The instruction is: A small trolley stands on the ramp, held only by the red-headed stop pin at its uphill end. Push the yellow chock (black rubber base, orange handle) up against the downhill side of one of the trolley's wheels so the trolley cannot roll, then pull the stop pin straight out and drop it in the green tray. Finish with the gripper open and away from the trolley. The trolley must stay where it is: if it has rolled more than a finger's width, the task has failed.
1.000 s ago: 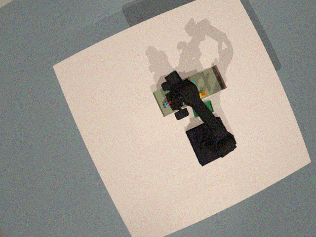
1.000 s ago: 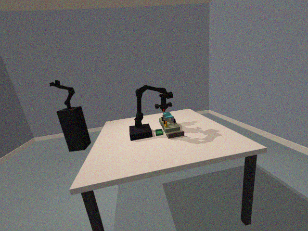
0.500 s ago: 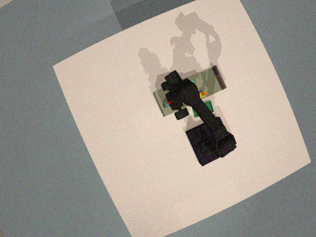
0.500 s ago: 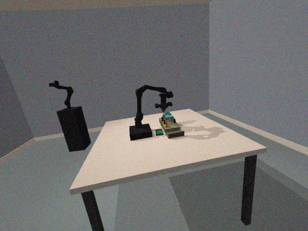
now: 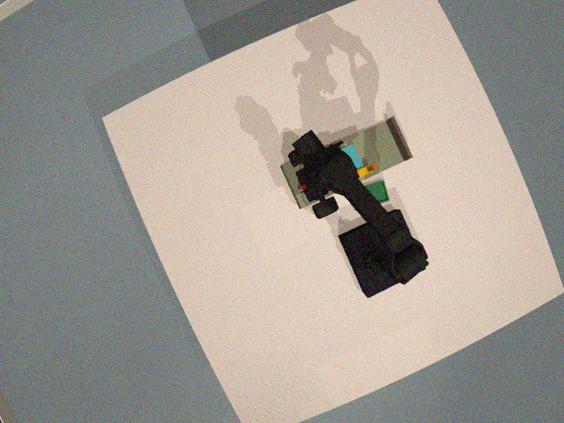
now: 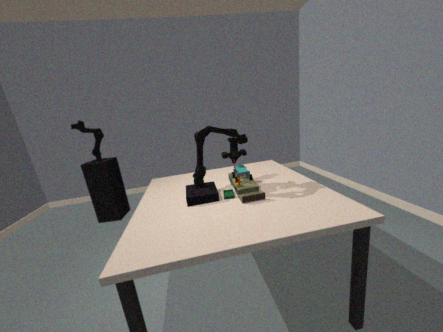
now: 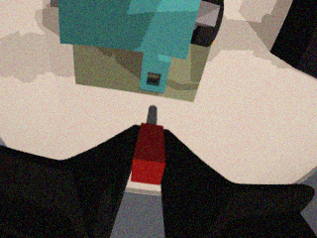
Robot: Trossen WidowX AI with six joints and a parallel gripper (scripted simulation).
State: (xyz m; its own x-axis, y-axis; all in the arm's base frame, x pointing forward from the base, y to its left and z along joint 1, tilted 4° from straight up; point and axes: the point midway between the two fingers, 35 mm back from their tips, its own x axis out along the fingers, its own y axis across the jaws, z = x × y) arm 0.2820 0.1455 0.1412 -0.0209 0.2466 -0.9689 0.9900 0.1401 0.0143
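Right now the green tray is 210 mm to the right of my gripper tip, 180 mm below it and 80 mm behind it. The rest, counted from my gripper tip: red-headed stop pin right at my gripper tip; ramp 130 mm below, 110 mm to the right, 40 mm ahead; teal trolley 110 mm to the right, 60 mm below, 40 mm ahead.
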